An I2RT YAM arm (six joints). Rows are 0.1 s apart.
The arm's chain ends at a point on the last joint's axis. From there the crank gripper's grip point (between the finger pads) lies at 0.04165 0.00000 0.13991 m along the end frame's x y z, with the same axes.
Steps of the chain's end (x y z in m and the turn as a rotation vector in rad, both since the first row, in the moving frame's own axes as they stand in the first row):
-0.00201, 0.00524, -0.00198, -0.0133, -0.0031, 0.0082
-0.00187, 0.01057, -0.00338, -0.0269, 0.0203, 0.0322
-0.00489, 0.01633, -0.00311, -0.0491, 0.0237, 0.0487
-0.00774, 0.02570, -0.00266, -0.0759, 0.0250, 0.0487
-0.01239, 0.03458, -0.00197, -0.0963, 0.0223, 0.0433
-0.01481, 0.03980, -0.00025, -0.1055, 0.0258, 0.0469
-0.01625, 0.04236, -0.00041, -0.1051, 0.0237, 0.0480
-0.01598, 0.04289, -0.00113, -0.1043, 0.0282, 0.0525
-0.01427, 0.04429, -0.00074, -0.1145, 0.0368, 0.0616
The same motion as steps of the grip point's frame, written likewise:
-0.00245, 0.00744, -0.00187, -0.0133, -0.0031, 0.0082
0.00088, 0.01571, -0.00432, -0.0269, 0.0203, 0.0322
-0.00181, 0.02528, -0.00435, -0.0491, 0.0237, 0.0487
-0.00457, 0.03837, -0.00422, -0.0759, 0.0250, 0.0487
-0.00962, 0.04985, -0.00367, -0.0963, 0.0223, 0.0433
-0.01161, 0.05650, -0.00225, -0.1055, 0.0258, 0.0469
-0.01335, 0.05905, -0.00231, -0.1051, 0.0237, 0.0480
-0.01250, 0.05967, -0.00323, -0.1043, 0.0282, 0.0525
-0.00974, 0.06289, -0.00343, -0.1145, 0.0368, 0.0616

